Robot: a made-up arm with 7 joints. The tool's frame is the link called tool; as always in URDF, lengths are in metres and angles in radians. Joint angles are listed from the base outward.
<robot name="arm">
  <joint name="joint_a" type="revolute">
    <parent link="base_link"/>
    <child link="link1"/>
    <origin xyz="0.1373 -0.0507 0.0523"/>
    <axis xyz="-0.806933 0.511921 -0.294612"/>
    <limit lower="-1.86" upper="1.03"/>
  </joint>
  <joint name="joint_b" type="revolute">
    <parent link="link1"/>
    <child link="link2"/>
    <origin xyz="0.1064 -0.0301 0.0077"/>
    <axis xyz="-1 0 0"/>
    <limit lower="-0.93" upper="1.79"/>
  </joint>
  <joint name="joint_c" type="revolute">
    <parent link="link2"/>
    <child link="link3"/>
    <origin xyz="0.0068 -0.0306 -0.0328"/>
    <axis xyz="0 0 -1"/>
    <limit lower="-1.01" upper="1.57"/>
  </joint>
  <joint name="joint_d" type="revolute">
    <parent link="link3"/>
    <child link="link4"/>
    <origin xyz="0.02 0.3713 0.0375"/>
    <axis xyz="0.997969 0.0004 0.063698"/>
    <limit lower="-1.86" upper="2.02"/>
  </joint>
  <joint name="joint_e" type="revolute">
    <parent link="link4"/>
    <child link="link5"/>
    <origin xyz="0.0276 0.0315 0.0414"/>
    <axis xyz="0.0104 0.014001 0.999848"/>
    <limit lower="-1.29" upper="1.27"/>
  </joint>
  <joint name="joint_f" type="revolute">
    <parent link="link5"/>
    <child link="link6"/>
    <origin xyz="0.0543 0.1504 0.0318"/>
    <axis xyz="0 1 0"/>
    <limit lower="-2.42" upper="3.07"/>
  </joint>
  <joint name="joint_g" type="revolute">
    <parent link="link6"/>
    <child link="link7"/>
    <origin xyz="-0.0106 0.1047 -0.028"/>
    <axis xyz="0 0 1"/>
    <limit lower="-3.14" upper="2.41"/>
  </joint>
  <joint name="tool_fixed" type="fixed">
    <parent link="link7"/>
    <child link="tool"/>
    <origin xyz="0.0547 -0.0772 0.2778" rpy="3.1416 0 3.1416"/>
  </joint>
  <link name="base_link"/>
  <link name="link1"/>
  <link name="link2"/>
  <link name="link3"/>
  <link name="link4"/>
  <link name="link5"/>
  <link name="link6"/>
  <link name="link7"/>
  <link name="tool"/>
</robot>
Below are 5 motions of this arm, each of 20 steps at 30 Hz.
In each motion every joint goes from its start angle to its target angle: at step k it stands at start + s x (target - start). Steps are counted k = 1, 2, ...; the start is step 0. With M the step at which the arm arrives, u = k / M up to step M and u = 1 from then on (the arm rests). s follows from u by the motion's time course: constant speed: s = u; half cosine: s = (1 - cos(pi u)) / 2; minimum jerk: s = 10 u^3 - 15 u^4 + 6 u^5.
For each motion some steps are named. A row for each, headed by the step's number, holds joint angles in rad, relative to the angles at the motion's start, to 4 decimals.
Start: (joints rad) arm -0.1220 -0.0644 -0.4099 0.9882 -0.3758 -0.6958 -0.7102
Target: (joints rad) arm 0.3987 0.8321 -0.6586 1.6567 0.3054 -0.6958 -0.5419
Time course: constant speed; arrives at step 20
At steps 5, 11, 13, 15, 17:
5: 0.1302 0.2241 -0.0622 0.1671 0.1703 0.0000 0.0421
11: 0.2864 0.4931 -0.1368 0.3677 0.3747 0.0000 0.0926
13: 0.3385 0.5827 -0.1617 0.4345 0.4428 0.0000 0.1094
15: 0.3905 0.6724 -0.1865 0.5014 0.5109 0.0000 0.1262
17: 0.4426 0.7620 -0.2114 0.5682 0.5790 0.0000 0.1431

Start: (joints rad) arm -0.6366 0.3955 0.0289 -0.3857 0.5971 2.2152 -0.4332
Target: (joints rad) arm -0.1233 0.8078 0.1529 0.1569 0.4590 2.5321 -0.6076
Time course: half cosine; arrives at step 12
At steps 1, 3, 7, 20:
1: 0.0087 0.0070 0.0021 0.0092 -0.0024 0.0054 -0.0030
3: 0.0752 0.0604 0.0182 0.0795 -0.0202 0.0464 -0.0255
7: 0.3231 0.2595 0.0780 0.3415 -0.0869 0.1995 -0.1098
20: 0.5133 0.4123 0.1240 0.5426 -0.1381 0.3169 -0.1744

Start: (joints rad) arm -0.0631 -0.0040 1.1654 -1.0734 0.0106 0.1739 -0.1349
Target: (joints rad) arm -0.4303 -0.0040 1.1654 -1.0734 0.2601 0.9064 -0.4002
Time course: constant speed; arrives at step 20
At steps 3, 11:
3: -0.0551 0.0000 0.0000 0.0000 0.0374 0.1099 -0.0398
11: -0.2020 0.0000 0.0000 0.0000 0.1372 0.4029 -0.1459

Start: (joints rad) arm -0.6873 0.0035 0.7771 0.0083 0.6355 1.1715 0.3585
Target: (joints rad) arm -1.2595 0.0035 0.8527 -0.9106 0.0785 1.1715 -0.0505
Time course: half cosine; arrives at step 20
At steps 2, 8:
2: -0.0140 0.0000 0.0019 -0.0225 -0.0136 0.0000 -0.0100
8: -0.1977 0.0000 0.0261 -0.3175 -0.1924 0.0000 -0.1413

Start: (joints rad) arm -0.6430 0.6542 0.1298 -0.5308 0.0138 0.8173 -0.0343
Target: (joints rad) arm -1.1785 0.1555 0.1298 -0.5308 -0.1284 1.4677 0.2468
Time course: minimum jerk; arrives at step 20
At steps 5, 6, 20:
5: -0.0554 -0.0516 0.0000 0.0000 -0.0147 0.0673 0.0291
6: -0.0873 -0.0813 0.0000 0.0000 -0.0232 0.1061 0.0458
20: -0.5355 -0.4987 0.0000 0.0000 -0.1422 0.6504 0.2811

